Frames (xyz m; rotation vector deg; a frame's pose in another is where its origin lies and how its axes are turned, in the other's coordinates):
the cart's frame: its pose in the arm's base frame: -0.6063 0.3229 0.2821 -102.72 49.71 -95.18
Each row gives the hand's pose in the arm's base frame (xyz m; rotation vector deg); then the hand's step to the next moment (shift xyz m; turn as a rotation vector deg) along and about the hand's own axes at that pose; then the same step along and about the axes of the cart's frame.
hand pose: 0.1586 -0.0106 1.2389 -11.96 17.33 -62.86
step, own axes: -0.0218 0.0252 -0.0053 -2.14 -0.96 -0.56
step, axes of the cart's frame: -0.0294 -0.0133 0.0099 -1.15 -0.83 -1.95
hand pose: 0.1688 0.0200 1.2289 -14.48 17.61 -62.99
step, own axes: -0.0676 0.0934 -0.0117 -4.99 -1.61 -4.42
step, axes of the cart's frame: -0.0983 -0.0424 0.0443 -4.80 0.40 -4.88
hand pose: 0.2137 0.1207 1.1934 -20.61 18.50 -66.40
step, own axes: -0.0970 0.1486 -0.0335 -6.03 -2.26 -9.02
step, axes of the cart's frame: -0.1612 -0.0296 0.0757 -7.52 3.39 -7.40
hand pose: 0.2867 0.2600 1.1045 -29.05 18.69 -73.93
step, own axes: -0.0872 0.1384 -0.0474 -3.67 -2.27 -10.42
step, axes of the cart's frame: -0.1519 0.0165 0.0753 -6.28 5.84 -7.32
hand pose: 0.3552 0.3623 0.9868 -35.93 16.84 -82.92
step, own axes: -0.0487 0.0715 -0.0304 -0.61 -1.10 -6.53
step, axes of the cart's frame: -0.0775 0.0258 0.0416 -2.59 4.59 -4.06
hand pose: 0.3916 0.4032 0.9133 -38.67 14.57 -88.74
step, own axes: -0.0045 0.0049 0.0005 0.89 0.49 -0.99
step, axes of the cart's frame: -0.0051 -0.0003 0.0043 0.34 1.38 0.01
